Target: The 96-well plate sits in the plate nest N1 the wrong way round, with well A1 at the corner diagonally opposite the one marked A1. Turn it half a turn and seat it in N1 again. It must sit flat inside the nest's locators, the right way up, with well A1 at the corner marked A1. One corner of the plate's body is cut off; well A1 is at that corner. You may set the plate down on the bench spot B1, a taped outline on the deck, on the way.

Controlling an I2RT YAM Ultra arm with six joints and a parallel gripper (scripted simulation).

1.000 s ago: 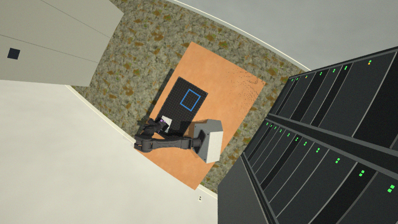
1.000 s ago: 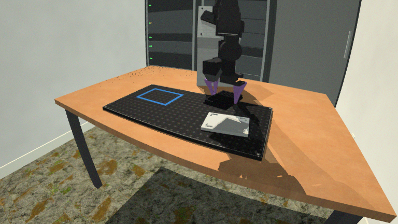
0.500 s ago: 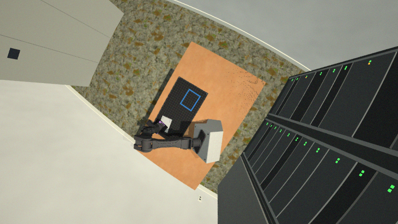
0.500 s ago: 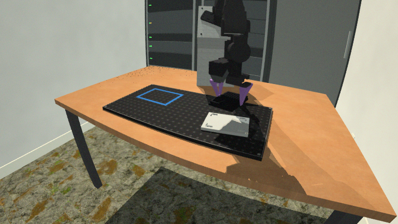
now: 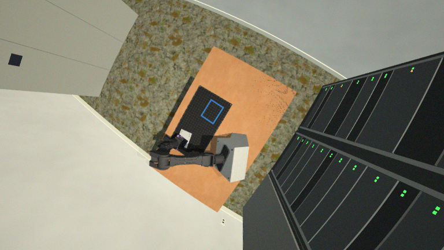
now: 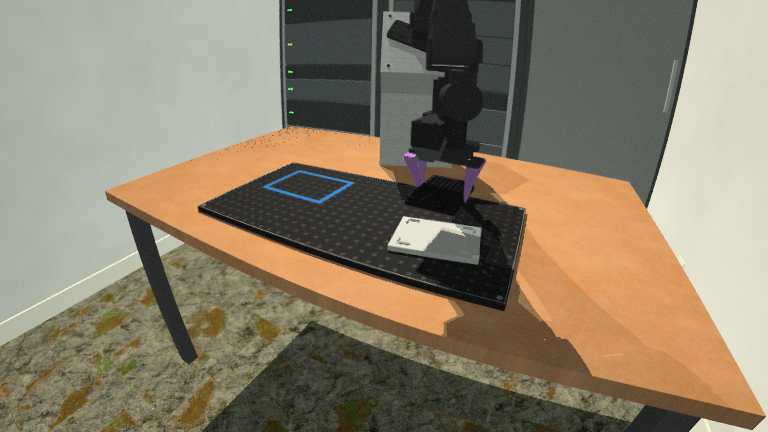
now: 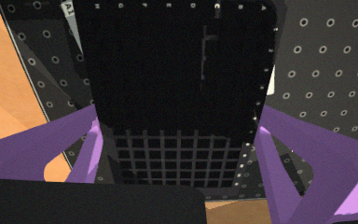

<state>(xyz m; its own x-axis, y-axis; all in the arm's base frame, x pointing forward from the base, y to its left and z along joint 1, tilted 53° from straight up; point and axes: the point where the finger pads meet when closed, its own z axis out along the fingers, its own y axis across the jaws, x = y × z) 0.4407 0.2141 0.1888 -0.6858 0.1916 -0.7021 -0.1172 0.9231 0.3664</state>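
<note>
Now: hand right at the black 96-well plate. The rest, counted from my hand: plate nest N1: 90 mm below; A1 mark: 30 mm ahead, 90 mm to the left, 90 mm below.
</note>
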